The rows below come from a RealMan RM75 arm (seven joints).
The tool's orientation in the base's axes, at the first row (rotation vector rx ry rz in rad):
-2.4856 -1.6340 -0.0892
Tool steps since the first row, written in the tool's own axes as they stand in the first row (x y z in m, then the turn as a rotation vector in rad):
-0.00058 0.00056 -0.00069 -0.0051 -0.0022 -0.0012
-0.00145 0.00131 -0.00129 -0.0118 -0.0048 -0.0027
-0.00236 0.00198 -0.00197 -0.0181 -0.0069 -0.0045
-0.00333 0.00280 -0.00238 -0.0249 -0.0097 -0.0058
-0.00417 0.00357 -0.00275 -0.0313 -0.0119 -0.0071
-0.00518 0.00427 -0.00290 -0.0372 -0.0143 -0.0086
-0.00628 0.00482 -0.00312 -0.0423 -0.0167 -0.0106
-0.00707 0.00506 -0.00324 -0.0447 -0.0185 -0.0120
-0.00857 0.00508 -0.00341 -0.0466 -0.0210 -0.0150
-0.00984 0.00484 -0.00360 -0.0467 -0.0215 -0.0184
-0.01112 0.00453 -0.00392 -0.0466 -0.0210 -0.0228
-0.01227 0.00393 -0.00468 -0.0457 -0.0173 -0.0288
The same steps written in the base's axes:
0.00031 -0.00086 0.00054 -0.0040 -0.0040 0.0007
0.00067 -0.00204 0.00093 -0.0090 -0.0093 0.0015
0.00095 -0.00324 0.00140 -0.0134 -0.0145 0.0026
0.00133 -0.00451 0.00158 -0.0186 -0.0198 0.0032
0.00172 -0.00563 0.00175 -0.0231 -0.0250 0.0038
0.00196 -0.00684 0.00168 -0.0276 -0.0296 0.0048
0.00203 -0.00809 0.00168 -0.0318 -0.0337 0.0063
0.00194 -0.00892 0.00167 -0.0343 -0.0354 0.0075
0.00137 -0.01031 0.00162 -0.0372 -0.0366 0.0104
0.00065 -0.01140 0.00166 -0.0376 -0.0371 0.0138
-0.00013 -0.01250 0.00182 -0.0369 -0.0380 0.0181
-0.00111 -0.01344 0.00247 -0.0329 -0.0396 0.0238

